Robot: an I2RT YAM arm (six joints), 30 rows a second.
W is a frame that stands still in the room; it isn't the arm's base.
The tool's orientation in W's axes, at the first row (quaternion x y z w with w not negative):
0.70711, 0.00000, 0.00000, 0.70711
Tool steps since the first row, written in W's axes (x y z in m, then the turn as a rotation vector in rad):
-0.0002, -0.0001, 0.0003, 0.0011, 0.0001, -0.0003
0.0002, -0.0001, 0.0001, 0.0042, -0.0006, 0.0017
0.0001, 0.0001, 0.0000, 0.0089, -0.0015, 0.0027
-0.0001, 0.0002, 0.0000, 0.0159, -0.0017, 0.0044
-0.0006, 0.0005, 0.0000, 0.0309, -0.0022, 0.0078
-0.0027, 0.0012, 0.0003, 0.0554, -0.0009, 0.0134
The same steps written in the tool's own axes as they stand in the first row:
-0.0002, 0.0003, 0.0001, 0.0011, -0.0003, -0.0001
0.0002, 0.0001, 0.0001, 0.0042, 0.0017, 0.0006
0.0001, 0.0000, -0.0001, 0.0089, 0.0027, 0.0015
-0.0001, 0.0000, -0.0002, 0.0159, 0.0044, 0.0017
-0.0006, 0.0000, -0.0005, 0.0309, 0.0078, 0.0022
-0.0027, 0.0003, -0.0012, 0.0554, 0.0134, 0.0009

